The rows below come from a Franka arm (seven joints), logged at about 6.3 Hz.
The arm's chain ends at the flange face. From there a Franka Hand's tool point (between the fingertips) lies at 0.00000 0.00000 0.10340 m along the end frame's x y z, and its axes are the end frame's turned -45 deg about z.
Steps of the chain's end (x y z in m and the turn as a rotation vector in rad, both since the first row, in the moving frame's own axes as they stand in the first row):
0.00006, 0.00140, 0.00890, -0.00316, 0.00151, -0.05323
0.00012, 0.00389, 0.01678, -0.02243, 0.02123, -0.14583
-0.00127, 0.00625, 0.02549, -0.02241, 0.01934, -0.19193
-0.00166, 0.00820, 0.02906, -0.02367, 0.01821, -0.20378
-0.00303, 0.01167, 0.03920, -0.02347, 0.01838, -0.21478
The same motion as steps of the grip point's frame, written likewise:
-0.00106, 0.00138, 0.00890, -0.00330, -0.00117, -0.05323
-0.00252, 0.00602, 0.01673, -0.03087, -0.00085, -0.14583
-0.00525, 0.00658, 0.02544, -0.02952, -0.00217, -0.19193
-0.00706, 0.00771, 0.02901, -0.02961, -0.00386, -0.20378
-0.01044, 0.00919, 0.03915, -0.02959, -0.00360, -0.21478

